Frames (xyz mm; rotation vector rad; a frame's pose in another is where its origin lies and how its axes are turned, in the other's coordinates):
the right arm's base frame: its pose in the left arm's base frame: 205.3 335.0 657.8 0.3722 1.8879 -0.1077
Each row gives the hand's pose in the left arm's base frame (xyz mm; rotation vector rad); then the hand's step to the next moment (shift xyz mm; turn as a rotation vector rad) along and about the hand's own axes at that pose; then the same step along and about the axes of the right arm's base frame.
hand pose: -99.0 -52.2 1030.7 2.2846 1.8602 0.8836
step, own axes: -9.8 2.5 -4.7 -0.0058 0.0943 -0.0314
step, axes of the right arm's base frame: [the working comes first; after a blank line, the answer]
step, axes of the left arm's base frame: -1.0 -11.0 1.1 0.0676 -0.0399 0.0613

-3.0 -10.6 1.5 -0.0854 -0.0103 0.0501
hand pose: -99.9 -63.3 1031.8 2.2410 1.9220 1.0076
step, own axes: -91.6 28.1 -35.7 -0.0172 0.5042 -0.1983
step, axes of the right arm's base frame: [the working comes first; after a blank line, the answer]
step, axes of the left arm's base frame: 4.7 -102.1 -1.4 0.3474 -0.2125 0.3578

-20.8 -95.3 30.7 -0.4805 -0.0557 0.2447
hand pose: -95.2 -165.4 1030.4 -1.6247 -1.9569 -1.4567
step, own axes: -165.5 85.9 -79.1 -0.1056 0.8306 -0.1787
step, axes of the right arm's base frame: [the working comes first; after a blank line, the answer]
step, axes of the left arm's base frame: 101.0 -173.3 -28.1 0.6609 -0.2843 0.4641

-39.1 -135.8 145.1 -0.6878 -0.0158 0.5096
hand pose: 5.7 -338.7 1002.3 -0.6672 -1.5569 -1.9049
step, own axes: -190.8 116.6 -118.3 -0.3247 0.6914 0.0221
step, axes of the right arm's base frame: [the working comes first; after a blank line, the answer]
step, axes of the left arm's base frame: 215.1 -109.4 -75.8 0.7198 -0.0394 0.2536

-15.8 -45.4 248.4 -0.4594 0.2113 0.5729
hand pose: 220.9 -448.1 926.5 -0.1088 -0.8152 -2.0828
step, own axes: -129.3 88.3 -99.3 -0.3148 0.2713 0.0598
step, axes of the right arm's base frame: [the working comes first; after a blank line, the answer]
step, axes of the left arm's base frame: 167.7 -3.4 -78.9 0.3870 0.1459 0.0722

22.9 40.0 179.6 -0.1533 0.2647 0.2876
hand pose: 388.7 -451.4 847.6 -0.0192 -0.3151 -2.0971
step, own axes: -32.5 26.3 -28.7 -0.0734 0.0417 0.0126
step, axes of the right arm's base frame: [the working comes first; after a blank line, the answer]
step, axes of the left arm's base frame: 42.5 7.8 -26.6 0.0722 0.0443 0.0109

13.7 17.6 45.5 -0.0227 0.0652 0.0502
